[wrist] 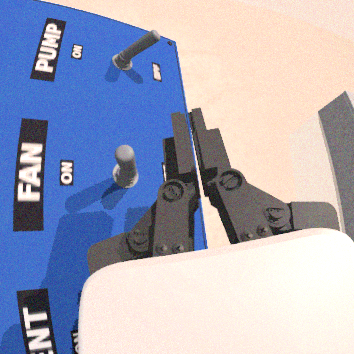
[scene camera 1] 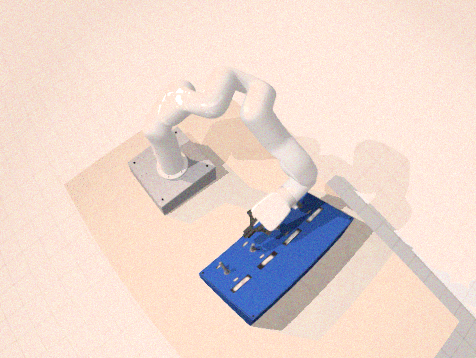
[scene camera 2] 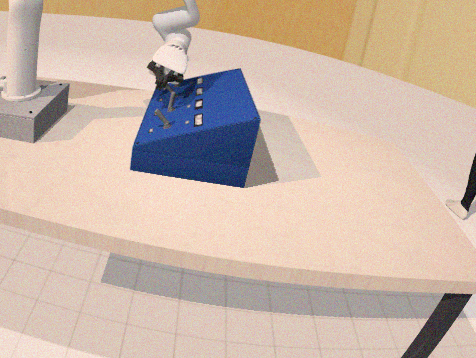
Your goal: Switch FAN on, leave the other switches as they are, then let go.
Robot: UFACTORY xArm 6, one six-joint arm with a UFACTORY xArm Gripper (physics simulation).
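Frame: origin at the arm's base, x ahead, y left, z up, level; millimetres.
Where they show: gripper, fingertip midpoint: [wrist: 188, 127] [scene camera 1: 243, 236] [scene camera 2: 159, 86]; arm's base at its link origin: [scene camera 1: 172, 165] [scene camera 2: 21, 93].
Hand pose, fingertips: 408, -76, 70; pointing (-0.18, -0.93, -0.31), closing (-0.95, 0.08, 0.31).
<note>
Each offset is from my fingertips to the centre of the thing, as dx, dy, dz. "spot": to the spot under its first point. Level surfaces: height alone.
The blue switch panel @(+117, +53, -90) [scene camera 1: 300, 255] [scene camera 2: 227, 102] [wrist: 90, 112] stands on the table. The FAN lever @(+38, +3, -36) [scene camera 1: 254, 248] [scene camera 2: 171, 99] [wrist: 125, 162] stands beside the FAN label @(+107, -6, -35) [wrist: 30, 175]. Compared with the PUMP lever @(+9, -115, -41) [scene camera 1: 225, 269] [scene camera 2: 162, 119] [wrist: 138, 48], which tilts to OFF, it leans toward the ON plate @(spot: +82, -3, -44) [wrist: 66, 172]; its exact angle is hard to tell. My gripper [scene camera 1: 247, 233] [scene camera 2: 160, 85] [wrist: 188, 127] is shut and empty, at the panel's edge on the OFF side of the FAN lever, apart from it. It partly covers FAN's OFF plate.
A partly visible label ending in "ENT" @(spot: +119, +94, -35) [wrist: 36, 322] lies past FAN; my gripper body hides its lever in the wrist view. The grey robot base [scene camera 1: 187, 187] [scene camera 2: 47, 112] stands on the table @(dz -151) [scene camera 1: 125, 240] [scene camera 2: 350, 220] on the panel's OFF side.
</note>
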